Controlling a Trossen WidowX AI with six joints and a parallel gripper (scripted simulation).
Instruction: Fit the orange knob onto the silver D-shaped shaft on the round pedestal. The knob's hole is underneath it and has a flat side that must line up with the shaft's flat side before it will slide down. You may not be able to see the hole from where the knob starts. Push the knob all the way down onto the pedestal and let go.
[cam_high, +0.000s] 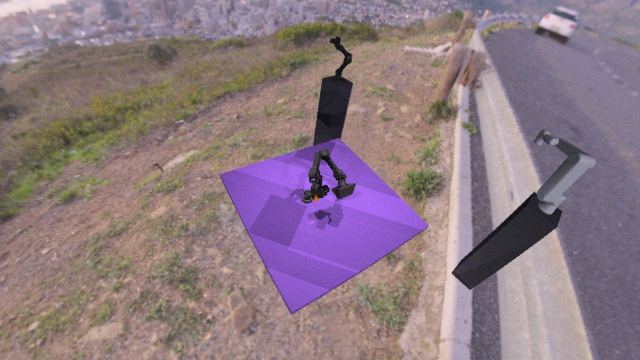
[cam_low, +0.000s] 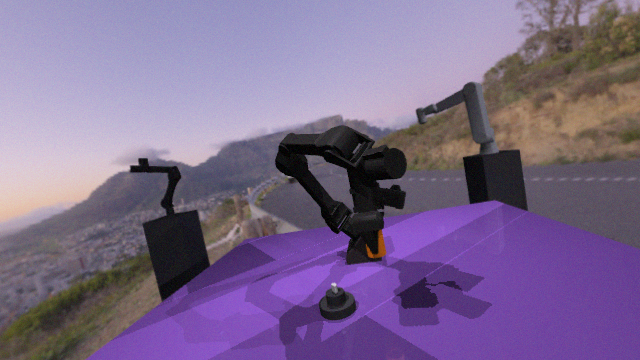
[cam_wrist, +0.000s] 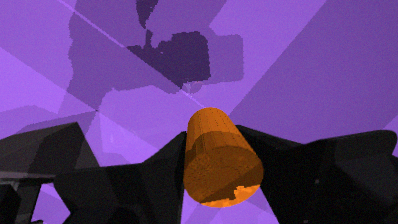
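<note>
Now: the round pedestal 20 mm behind my gripper tip, 110 mm to the right of it and 100 mm below it. The rest, counted from my gripper tip: orange knob (30 mm above).
</note>
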